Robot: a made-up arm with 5 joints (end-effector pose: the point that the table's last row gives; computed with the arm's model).
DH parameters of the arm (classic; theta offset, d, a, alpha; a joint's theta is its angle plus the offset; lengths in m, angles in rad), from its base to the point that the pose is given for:
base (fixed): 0 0 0.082 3.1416
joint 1: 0 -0.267 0.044 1.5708
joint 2: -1.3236 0 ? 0
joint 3: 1.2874 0 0.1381 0
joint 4: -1.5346 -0.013 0 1.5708
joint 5: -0.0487 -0.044 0 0
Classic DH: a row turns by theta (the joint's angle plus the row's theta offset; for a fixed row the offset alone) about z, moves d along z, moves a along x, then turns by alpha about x.
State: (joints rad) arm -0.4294 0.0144 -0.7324 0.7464 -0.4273
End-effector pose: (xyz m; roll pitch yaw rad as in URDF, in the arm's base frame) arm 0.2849 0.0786 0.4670 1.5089 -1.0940 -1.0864
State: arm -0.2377 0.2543 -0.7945 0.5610 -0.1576
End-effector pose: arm 0.3347 0.0478 0.4382 1.4696 -1.3635 -1.2341
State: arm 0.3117 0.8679 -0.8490 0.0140 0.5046
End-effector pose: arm 0.3875 -0.1121 0.3165 -1.4962 -1.1138 1.1921
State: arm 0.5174 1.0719 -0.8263 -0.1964 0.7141
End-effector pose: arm 0.3623 -0.1745 0.2636 -1.4912 -0.9039 0.9908
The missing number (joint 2, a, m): 0.1104
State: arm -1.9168 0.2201 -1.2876 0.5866 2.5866
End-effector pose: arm 0.0281 0.1878 0.5092 -2.3141 0.8181 2.8967
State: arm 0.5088 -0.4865 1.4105 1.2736 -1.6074
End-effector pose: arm 0.1448 -0.0499 0.2315 -0.6251 -0.0500 -2.1487
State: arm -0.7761 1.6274 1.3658 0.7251 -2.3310
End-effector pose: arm 0.0745 -0.0256 0.2326 -2.3265 -0.6517 -0.2755
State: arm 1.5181 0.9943 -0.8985 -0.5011 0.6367
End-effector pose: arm 0.0862 -0.3270 0.3118 -2.2292 -0.8705 0.5868
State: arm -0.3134 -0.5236 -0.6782 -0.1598 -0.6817
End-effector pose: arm 0.1508 0.0086 0.5468 3.0009 -0.1553 -2.0868
